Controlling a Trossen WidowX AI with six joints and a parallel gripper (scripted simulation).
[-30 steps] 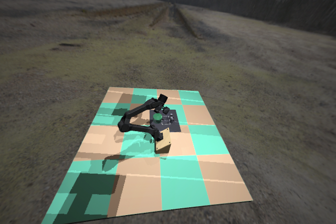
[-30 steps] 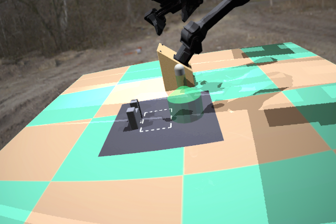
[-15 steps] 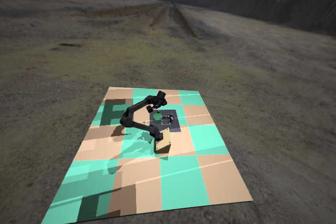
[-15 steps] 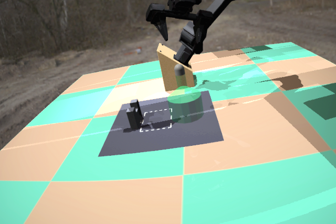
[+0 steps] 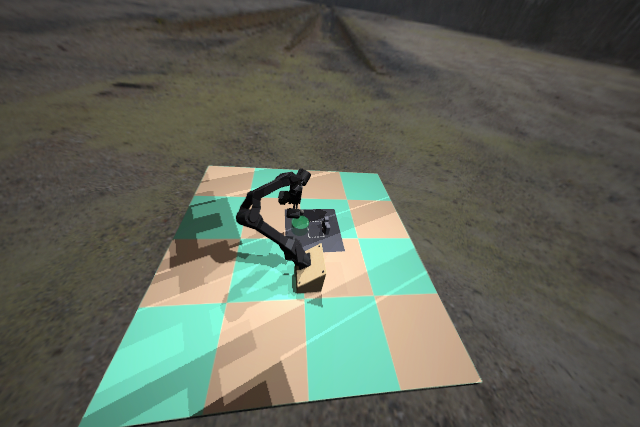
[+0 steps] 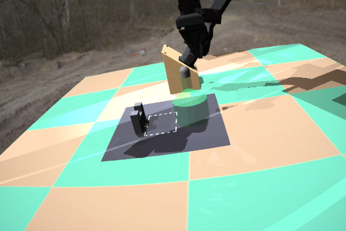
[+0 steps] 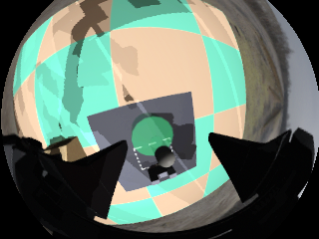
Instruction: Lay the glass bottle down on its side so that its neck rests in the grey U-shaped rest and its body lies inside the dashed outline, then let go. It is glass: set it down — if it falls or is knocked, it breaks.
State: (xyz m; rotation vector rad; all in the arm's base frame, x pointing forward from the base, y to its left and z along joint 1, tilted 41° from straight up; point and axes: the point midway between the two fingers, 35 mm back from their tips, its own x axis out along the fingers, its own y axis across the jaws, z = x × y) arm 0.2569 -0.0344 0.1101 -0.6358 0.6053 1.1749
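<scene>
Right now my gripper tip is 8 cm above the green glass bottle and 4 cm to the left of it. Round my gripper tip: dark mat (17 cm below, 12 cm to the right).
</scene>
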